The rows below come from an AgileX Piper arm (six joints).
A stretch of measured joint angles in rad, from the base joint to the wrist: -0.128 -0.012 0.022 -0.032 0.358 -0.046; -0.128 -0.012 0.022 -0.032 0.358 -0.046; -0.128 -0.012 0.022 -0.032 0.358 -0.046; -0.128 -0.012 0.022 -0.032 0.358 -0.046; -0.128 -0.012 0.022 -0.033 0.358 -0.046; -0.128 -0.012 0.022 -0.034 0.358 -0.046; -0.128 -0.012 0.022 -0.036 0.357 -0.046; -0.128 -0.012 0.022 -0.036 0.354 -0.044; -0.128 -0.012 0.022 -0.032 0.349 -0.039; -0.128 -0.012 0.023 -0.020 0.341 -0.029; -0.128 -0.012 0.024 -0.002 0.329 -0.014; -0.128 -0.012 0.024 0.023 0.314 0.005; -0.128 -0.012 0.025 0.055 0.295 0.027; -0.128 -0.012 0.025 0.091 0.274 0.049; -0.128 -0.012 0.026 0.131 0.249 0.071; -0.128 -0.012 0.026 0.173 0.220 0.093; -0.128 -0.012 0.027 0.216 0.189 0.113; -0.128 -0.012 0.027 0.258 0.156 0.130; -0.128 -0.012 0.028 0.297 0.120 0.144; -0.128 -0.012 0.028 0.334 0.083 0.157; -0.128 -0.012 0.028 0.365 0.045 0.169
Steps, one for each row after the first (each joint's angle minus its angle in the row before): 0.000 0.000 0.000 0.000 0.000 0.000; 0.000 0.000 0.000 0.000 0.000 0.000; 0.000 0.000 0.000 0.000 0.000 0.000; 0.000 0.000 0.000 -0.001 0.000 0.000; 0.000 0.000 0.000 -0.001 0.000 0.000; 0.000 0.000 0.000 -0.002 -0.001 0.000; 0.000 0.000 0.000 0.000 -0.003 0.002; 0.000 0.000 0.000 0.004 -0.005 0.005; 0.000 0.000 0.001 0.012 -0.008 0.010; 0.000 0.000 0.001 0.018 -0.012 0.015; 0.000 0.000 0.000 0.025 -0.015 0.019; 0.000 0.000 0.001 0.032 -0.019 0.022; 0.000 0.000 0.000 0.036 -0.021 0.022; 0.000 0.000 0.001 0.040 -0.025 0.022; 0.000 0.000 0.000 0.042 -0.029 0.022; 0.000 0.000 0.001 0.043 -0.031 0.020; 0.000 0.000 0.000 0.042 -0.033 0.017; 0.000 0.000 0.001 0.039 -0.036 0.014; 0.000 0.000 0.000 0.037 -0.037 0.013; 0.000 0.000 0.000 0.031 -0.038 0.012
